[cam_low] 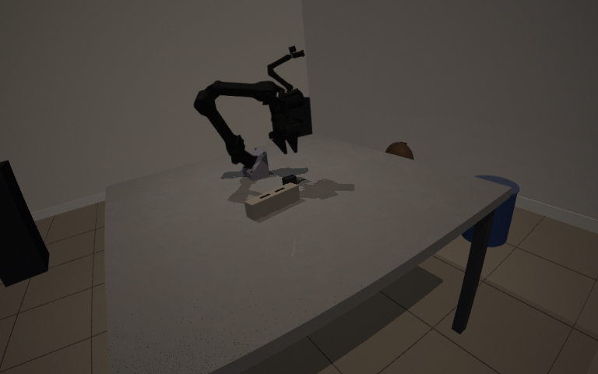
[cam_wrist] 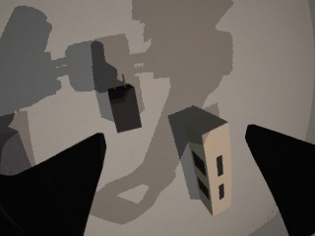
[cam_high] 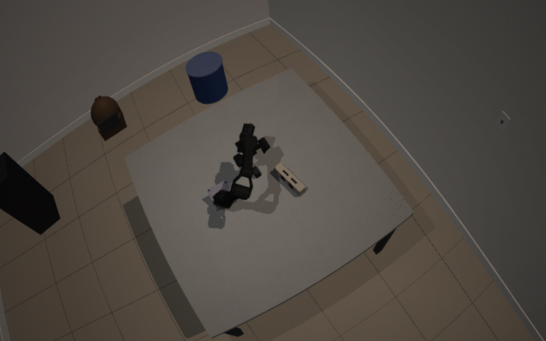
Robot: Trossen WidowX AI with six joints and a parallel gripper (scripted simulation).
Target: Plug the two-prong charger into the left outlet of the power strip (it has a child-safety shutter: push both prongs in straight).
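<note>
The black two-prong charger is 20 mm behind my gripper tip, 10 mm to the left of it and 120 mm below it.
</note>
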